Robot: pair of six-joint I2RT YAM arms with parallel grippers.
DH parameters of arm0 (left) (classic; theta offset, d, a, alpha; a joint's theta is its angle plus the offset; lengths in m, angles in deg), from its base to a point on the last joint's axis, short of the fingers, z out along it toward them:
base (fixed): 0 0 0 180
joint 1: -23.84 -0.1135 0.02 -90
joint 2: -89.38 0 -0.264 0
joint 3: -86.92 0 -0.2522 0
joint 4: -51.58 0 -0.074 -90
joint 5: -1.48 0 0 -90
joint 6: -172.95 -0.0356 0 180
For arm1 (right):
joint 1: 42.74 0.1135 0.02 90
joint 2: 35.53 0 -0.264 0
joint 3: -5.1 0 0.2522 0
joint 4: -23.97 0 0.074 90
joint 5: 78.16 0 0 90
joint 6: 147.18 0.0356 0 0
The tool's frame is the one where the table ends.
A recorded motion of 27 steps. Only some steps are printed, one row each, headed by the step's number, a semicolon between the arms.
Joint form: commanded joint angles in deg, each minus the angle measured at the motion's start. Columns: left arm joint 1, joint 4, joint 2, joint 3, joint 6, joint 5; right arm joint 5, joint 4, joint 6, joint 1, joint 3, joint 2.
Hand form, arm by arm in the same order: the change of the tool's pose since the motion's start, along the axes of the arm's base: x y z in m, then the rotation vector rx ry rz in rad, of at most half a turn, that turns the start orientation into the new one. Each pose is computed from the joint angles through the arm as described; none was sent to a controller.
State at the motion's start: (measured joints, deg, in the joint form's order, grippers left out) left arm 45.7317 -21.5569 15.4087 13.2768 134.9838 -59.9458; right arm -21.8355 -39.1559 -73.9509 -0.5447 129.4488 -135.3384
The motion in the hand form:
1: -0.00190 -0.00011 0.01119 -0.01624 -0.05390 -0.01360; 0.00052 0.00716 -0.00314 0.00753 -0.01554 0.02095
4: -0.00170 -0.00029 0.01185 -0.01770 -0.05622 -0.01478; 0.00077 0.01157 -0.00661 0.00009 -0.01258 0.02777
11: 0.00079 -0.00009 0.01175 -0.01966 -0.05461 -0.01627; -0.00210 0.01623 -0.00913 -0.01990 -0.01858 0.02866
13: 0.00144 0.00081 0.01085 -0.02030 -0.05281 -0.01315; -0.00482 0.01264 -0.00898 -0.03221 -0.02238 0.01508
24: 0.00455 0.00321 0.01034 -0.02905 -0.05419 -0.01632; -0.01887 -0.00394 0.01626 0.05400 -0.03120 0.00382
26: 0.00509 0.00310 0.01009 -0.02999 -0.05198 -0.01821; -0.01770 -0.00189 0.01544 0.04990 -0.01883 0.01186
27: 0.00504 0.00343 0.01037 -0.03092 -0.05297 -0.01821; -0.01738 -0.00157 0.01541 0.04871 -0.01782 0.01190
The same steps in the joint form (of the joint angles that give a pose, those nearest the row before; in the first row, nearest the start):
1: 0.16 0.93 0.06 1.88 -0.71 0.30; -0.19 1.46 -0.62 0.73 -0.13 -0.73
4: 0.17 0.99 -0.02 2.05 -0.72 0.36; 0.00 1.51 -0.75 1.20 -0.02 -1.37
11: -0.15 1.02 -0.47 2.35 -0.89 0.76; 1.34 1.01 -1.10 2.10 0.10 -1.72
13: -0.42 1.14 -0.42 2.10 -0.88 0.88; 2.35 0.68 -1.14 2.08 -0.87 -0.76
24: -1.37 1.50 -0.70 2.06 -1.29 2.05; 0.49 2.66 1.99 1.60 -1.96 3.81
26: -1.41 1.45 -0.82 2.11 -1.32 2.23; -0.02 1.89 2.01 1.66 -1.13 3.09
27: -1.49 1.45 -0.80 2.14 -1.35 2.31; -0.02 1.75 2.00 1.66 -0.94 2.95

